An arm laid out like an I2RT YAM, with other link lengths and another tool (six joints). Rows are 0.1 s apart.
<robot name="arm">
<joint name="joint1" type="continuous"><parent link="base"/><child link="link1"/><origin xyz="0.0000 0.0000 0.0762" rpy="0.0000 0.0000 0.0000"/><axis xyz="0 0 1"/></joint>
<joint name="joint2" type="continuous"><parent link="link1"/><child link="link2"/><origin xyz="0.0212 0.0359 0.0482" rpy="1.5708 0.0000 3.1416"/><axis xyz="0 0 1"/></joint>
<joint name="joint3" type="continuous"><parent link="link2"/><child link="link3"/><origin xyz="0.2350 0.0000 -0.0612" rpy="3.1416 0.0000 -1.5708"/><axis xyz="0 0 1"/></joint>
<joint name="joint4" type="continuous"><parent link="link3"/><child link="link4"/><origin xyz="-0.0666 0.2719 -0.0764" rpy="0.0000 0.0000 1.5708"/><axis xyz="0 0 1"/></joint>
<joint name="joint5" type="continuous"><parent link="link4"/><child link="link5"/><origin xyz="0.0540 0.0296 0.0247" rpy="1.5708 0.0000 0.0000"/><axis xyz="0 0 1"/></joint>
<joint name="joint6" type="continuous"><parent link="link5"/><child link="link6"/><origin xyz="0.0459 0.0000 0.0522" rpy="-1.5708 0.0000 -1.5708"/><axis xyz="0 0 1"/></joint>
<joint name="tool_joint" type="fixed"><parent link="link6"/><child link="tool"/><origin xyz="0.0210 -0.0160 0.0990" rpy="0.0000 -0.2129 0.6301"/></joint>
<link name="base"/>
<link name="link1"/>
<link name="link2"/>
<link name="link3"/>
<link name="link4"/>
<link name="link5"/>
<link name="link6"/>
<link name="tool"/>
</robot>
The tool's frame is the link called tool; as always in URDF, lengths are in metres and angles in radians. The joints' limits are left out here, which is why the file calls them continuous.
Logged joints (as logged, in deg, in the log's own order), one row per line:
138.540 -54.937 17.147 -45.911 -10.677 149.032
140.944 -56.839 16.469 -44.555 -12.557 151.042
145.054 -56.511 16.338 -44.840 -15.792 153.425
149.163 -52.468 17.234 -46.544 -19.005 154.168
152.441 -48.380 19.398 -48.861 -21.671 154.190
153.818 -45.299 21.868 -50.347 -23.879 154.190
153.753 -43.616 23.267 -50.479 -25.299 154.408
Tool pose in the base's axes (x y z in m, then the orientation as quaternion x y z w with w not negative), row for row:
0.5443 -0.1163 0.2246 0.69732 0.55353 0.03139 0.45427
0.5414 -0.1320 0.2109 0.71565 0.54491 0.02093 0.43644
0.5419 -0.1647 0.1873 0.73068 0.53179 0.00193 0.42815
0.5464 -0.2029 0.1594 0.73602 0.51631 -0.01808 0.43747
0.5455 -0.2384 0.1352 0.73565 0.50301 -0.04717 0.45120
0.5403 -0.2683 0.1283 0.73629 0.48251 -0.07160 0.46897
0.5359 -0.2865 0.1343 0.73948 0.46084 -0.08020 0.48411
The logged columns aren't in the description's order. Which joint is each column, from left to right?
Columns, left to right: joint2, joint4, joint5, joint6, joint1, joint3.
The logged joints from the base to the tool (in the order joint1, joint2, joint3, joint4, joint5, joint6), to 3 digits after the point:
-10.677 138.540 149.032 -54.937 17.147 -45.911
-12.557 140.944 151.042 -56.839 16.469 -44.555
-15.792 145.054 153.425 -56.511 16.338 -44.840
-19.005 149.163 154.168 -52.468 17.234 -46.544
-21.671 152.441 154.190 -48.380 19.398 -48.861
-23.879 153.818 154.190 -45.299 21.868 -50.347
-25.299 153.753 154.408 -43.616 23.267 -50.479

